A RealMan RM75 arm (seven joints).
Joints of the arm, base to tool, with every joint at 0 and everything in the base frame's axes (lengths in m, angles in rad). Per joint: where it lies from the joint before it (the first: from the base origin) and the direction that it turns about. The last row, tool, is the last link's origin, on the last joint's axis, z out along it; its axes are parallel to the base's.
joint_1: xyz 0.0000 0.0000 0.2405 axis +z
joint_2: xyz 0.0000 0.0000 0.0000 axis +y
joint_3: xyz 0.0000 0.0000 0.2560 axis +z
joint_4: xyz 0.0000 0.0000 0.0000 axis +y
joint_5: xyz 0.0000 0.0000 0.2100 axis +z
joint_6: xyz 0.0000 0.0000 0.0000 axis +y
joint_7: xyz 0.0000 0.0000 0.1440 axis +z
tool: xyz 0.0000 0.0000 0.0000
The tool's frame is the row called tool.
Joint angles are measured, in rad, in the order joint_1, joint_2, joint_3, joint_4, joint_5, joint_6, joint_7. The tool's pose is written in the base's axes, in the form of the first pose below.
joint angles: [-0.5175 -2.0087 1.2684 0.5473 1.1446 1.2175 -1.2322]
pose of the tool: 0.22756 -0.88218 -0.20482 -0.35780 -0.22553 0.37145 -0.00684
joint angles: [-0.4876 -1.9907 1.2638 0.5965 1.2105 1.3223 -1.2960]
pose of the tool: 0.17999 -0.89545 -0.19290 -0.35856 -0.22436 0.35634 0.00022
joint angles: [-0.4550 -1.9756 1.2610 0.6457 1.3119 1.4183 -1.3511]
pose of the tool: 0.12876 -0.91520 -0.18275 -0.33530 -0.22899 0.33752 0.00219
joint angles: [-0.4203 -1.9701 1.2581 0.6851 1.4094 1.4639 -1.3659]
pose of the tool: 0.10251 -0.93216 -0.17479 -0.30004 -0.23965 0.32191 0.00037
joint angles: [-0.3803 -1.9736 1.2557 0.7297 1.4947 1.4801 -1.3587]
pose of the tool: 0.09272 -0.94548 -0.16440 -0.26540 -0.25090 0.30859 -0.00254
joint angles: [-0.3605 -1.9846 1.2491 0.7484 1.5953 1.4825 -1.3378]
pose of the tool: 0.08193 -0.95873 -0.15348 -0.22486 -0.26188 0.29820 -0.01045
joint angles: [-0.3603 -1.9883 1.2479 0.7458 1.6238 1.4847 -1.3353]
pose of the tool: 0.07549 -0.96180 -0.15294 -0.21413 -0.26446 0.29548 -0.01367
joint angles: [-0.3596 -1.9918 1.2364 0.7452 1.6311 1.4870 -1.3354]
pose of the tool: 0.07724 -0.96116 -0.15473 -0.21509 -0.26500 0.29539 -0.01350
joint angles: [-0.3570 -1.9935 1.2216 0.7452 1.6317 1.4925 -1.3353]
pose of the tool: 0.08091 -0.95947 -0.15714 -0.21948 -0.26560 0.29543 -0.01164
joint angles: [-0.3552 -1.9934 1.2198 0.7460 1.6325 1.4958 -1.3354]
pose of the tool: 0.08039 -0.95935 -0.15747 -0.21999 -0.26594 0.29478 -0.01126
